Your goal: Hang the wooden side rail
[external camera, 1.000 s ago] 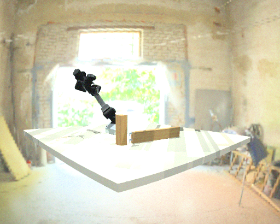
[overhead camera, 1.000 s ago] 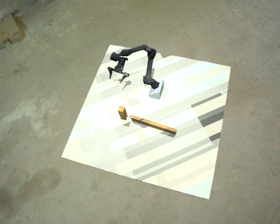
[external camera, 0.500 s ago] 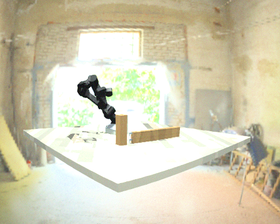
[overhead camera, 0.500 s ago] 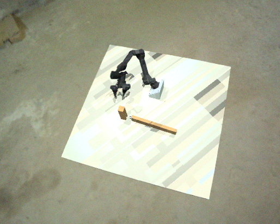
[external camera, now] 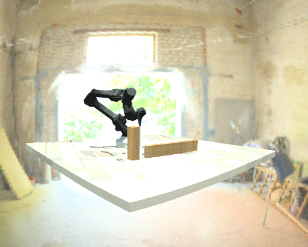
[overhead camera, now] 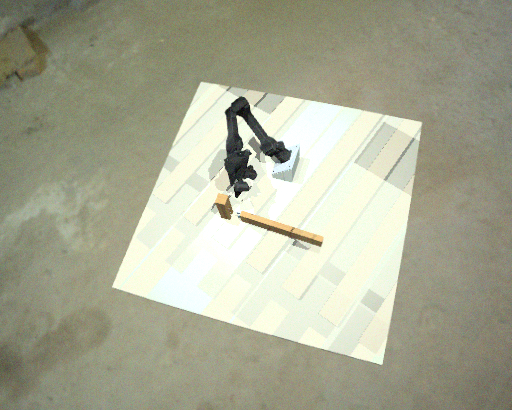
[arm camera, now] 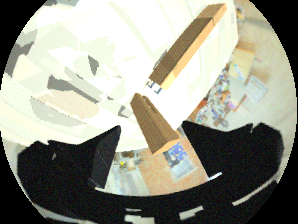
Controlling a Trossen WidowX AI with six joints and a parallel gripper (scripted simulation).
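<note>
The wooden headboard post lies 8 cm below my gripper tip, 6 cm ahead of it and 4 cm to the right of it.
</note>
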